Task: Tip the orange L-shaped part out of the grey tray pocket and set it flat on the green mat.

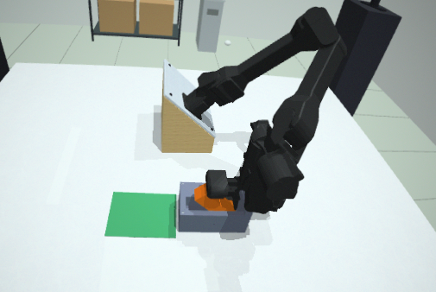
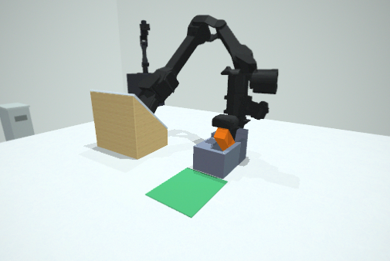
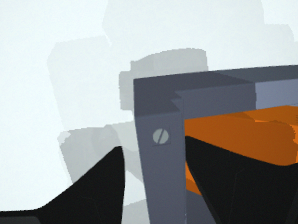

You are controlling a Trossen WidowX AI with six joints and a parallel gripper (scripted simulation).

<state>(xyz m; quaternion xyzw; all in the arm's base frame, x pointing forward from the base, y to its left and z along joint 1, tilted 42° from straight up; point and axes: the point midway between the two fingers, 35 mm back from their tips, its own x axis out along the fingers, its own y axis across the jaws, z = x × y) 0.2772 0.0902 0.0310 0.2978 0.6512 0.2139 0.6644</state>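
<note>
Now: gripper tip 5 cm to the left of the orange L-shaped part, 2 cm past it and 1 cm below it. The rest, counted from my gripper tip: green mat 22 cm to the right, 5 cm below, 3 cm behind.
</note>
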